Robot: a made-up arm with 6 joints.
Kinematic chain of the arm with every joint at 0, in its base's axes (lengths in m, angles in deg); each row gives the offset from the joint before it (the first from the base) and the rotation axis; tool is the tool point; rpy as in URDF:
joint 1: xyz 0 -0.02 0.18 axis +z
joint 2: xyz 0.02 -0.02 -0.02 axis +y
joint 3: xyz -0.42 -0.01 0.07 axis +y
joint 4: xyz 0.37 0.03 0.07 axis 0.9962 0 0.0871
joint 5: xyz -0.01 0 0.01 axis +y
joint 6: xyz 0.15 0.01 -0.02 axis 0.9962 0 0.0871
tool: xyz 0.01 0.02 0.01 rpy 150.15 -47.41 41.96
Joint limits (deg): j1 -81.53..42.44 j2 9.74..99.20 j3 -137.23..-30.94 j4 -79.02..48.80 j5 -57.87..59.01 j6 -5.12..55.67
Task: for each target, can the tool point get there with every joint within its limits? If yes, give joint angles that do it. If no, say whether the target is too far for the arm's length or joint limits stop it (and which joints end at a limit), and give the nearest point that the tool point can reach.
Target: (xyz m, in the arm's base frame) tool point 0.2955 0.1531 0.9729
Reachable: yes | joints 28.03 76.50 -105.69 10.85 -34.59 1.38
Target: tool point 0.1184 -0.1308 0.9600
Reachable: yes | joints -53.64 55.01 -96.26 -27.14 -10.98 42.14
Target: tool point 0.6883 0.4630 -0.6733
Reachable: no: too far | nearest point 0.3559 0.2298 0.1139 | short by 0.886 m
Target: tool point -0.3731 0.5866 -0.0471
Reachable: no: joint limits stop it (at a limit: joint 2, joint 3, joint 5, joint 6) | nearest point -0.4313 0.6812 0.5192 | short by 0.577 m
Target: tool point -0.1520 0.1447 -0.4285
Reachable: no: joint limits stop it (at a limit: joint 1, joint 2, joint 3, joint 6) | nearest point 0.1853 0.2068 0.1194 | short by 0.646 m
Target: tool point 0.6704 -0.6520 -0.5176
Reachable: no: too far | nearest point 0.3370 -0.3377 0.1298 | short by 0.793 m
